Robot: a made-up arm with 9 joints. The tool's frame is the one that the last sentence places.
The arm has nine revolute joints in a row. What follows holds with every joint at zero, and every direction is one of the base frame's.
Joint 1 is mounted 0.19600 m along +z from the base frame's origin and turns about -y.
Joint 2 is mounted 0.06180 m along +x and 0.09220 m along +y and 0.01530 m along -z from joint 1 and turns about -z.
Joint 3 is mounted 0.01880 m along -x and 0.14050 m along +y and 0.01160 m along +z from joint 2 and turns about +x.
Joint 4 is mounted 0.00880 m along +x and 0.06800 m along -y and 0.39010 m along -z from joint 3 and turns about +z.
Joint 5 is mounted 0.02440 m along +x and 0.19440 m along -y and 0.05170 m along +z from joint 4 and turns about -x.
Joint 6 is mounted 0.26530 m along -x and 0.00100 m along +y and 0.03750 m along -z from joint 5 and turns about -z.
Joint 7 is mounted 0.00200 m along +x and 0.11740 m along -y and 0.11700 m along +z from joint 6 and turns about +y.
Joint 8 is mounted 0.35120 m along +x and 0.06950 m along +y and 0.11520 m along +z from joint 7 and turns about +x.
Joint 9 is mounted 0.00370 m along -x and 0.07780 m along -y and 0.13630 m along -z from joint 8 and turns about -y.
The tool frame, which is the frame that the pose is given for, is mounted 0.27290 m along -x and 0.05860 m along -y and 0.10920 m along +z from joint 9; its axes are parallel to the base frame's.
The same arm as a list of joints. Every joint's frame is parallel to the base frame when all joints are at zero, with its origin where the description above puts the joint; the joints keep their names.
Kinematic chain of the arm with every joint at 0, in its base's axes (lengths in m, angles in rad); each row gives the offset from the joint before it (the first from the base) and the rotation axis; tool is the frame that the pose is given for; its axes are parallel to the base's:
joint 1: xyz 0.0000 0.0000 0.1960 axis -y
joint 2: xyz 0.0618 0.0922 -0.0153 axis -z
joint 3: xyz -0.0188 0.1405 0.0116 axis +x
joint 4: xyz 0.0088 -0.0680 -0.3901 axis +z
joint 5: xyz 0.0244 -0.1944 0.0517 axis -x
joint 6: xyz -0.2653 0.0010 -0.0375 axis -z
joint 7: xyz 0.0020 -0.1174 0.1170 axis +y
joint 8: xyz 0.3512 0.0695 0.1152 axis +x
joint 9: xyz -0.0037 -0.0778 -0.1363 axis -y
tool: xyz -0.2729 -0.0586 0.1092

